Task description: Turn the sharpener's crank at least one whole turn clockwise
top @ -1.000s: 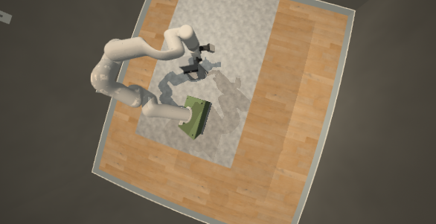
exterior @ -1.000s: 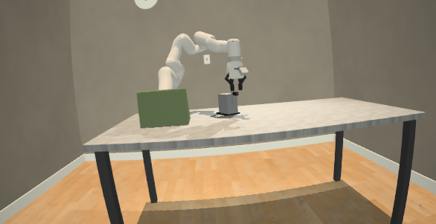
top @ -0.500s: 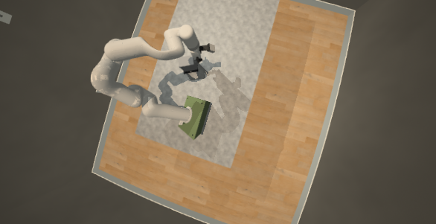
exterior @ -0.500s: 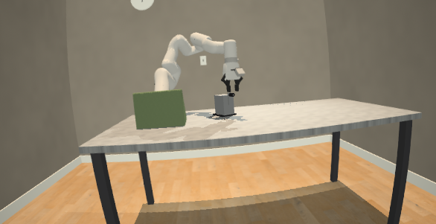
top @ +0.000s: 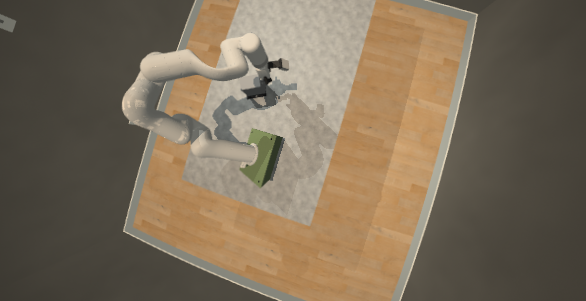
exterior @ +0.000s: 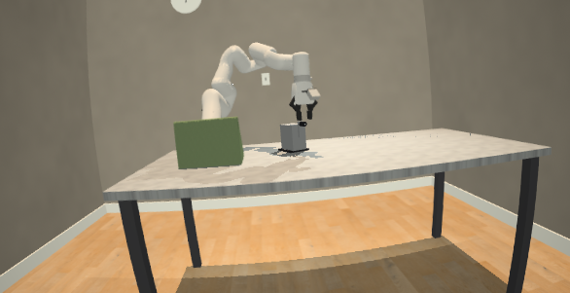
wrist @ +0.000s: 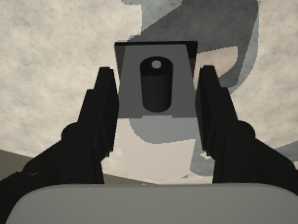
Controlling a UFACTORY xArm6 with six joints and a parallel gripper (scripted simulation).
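The black crank knob lies 10 mm behind my hand, 10 mm to the left of it and 40 mm below it.
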